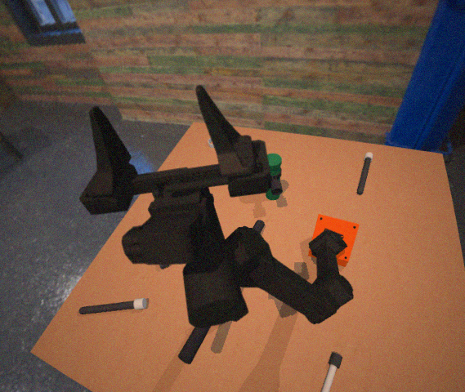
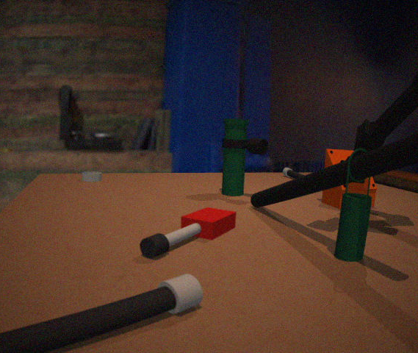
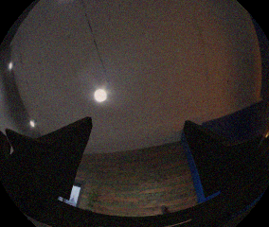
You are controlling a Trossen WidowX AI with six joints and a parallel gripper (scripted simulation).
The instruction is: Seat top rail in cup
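Now: the black rail-end cup 62 cm below my gripper tip, 47 cm to the right of it and 8 cm ahead of it. Round my gripper tip: small green post (66 cm below, 6 cm ahead, 1 cm to the right).
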